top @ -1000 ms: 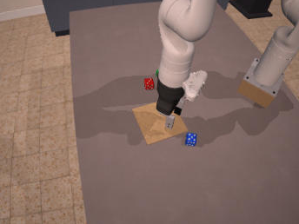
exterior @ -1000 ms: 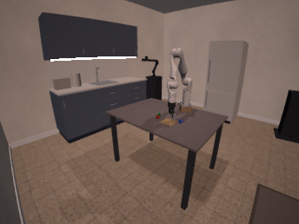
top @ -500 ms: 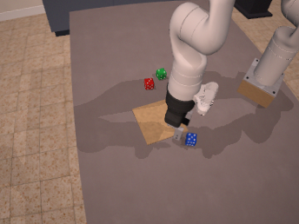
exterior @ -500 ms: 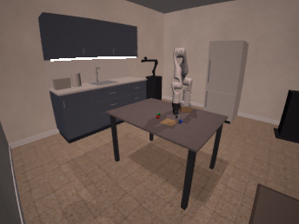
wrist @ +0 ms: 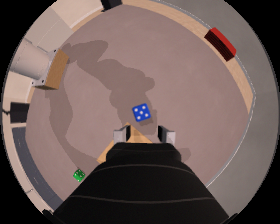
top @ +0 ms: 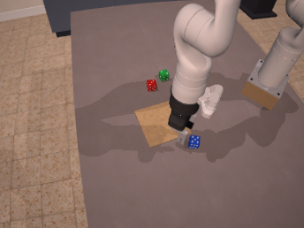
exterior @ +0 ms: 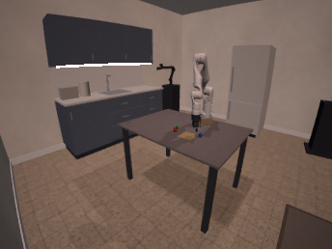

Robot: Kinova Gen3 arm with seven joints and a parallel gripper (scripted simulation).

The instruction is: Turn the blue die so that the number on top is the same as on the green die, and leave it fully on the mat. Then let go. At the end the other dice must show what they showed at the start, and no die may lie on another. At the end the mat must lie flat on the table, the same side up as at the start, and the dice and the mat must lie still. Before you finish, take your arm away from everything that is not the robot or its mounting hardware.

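My hand is 30 mm past the blue die, 20 mm to the right of it and 40 mm above it. From my hand the other things lie so: red die: 20 mm ahead, 230 mm to the right, 40 mm below; then tan mat: 30 mm ahead, 80 mm to the right, 60 mm below; then green die: 50 mm behind, 260 mm to the right, 40 mm below.
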